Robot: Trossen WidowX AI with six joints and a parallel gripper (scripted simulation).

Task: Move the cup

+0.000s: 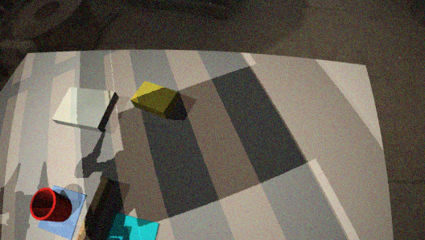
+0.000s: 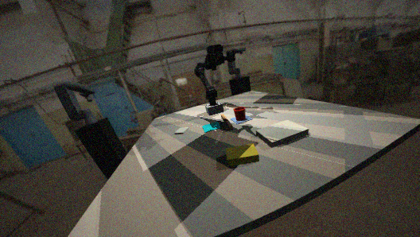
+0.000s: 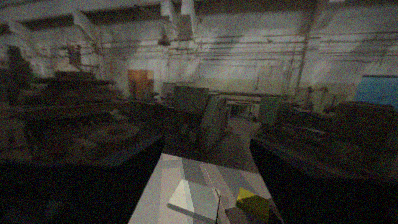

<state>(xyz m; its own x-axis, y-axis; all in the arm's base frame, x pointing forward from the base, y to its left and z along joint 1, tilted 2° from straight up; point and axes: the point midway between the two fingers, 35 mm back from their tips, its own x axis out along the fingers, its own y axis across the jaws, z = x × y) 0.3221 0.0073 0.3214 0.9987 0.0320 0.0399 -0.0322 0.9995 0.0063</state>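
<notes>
Now: gripper tip 20 mm past the cup, 20 mm to the right of it and 360 mm above it. Round my gripper tip: cyan pad 80 mm behind, 170 mm to the right, 410 mm below; wooden bar 50 mm behind, 70 mm to the right, 400 mm below; blue pad 20 mm behind, 20 mm to the left, 410 mm below.
</notes>
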